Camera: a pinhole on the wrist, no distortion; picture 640 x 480 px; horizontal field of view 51.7 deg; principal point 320.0 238.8 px. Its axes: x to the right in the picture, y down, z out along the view. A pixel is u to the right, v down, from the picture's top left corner.
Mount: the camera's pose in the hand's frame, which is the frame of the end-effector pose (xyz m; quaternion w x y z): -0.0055 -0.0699 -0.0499 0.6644 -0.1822 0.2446 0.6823
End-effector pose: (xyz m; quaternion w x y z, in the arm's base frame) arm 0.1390 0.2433 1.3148 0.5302 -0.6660 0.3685 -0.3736
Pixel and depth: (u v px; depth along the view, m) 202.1 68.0 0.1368
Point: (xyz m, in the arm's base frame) 0.2228 0.2395 1.3187
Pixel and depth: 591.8 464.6 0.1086
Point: 0.1343 0.2778 1.2796
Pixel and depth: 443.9 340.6 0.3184
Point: 0.2682 0.3230 1.1234
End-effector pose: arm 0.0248 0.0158 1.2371 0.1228 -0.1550 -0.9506 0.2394
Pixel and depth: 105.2 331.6 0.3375
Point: -0.0372 -0.0844 0.9667
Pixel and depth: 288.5 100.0 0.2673
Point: -0.0760 0.0318 1.0670
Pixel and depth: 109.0 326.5 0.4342
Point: -0.0580 -0.0982 0.8683
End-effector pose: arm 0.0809 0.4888 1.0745 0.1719 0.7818 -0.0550 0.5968
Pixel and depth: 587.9 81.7 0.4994
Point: 0.2188 0.0708 1.2338
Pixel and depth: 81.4 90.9 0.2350
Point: 0.2709 0.4389 1.0972
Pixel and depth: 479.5 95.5 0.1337
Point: 0.1147 0.4487 1.1031
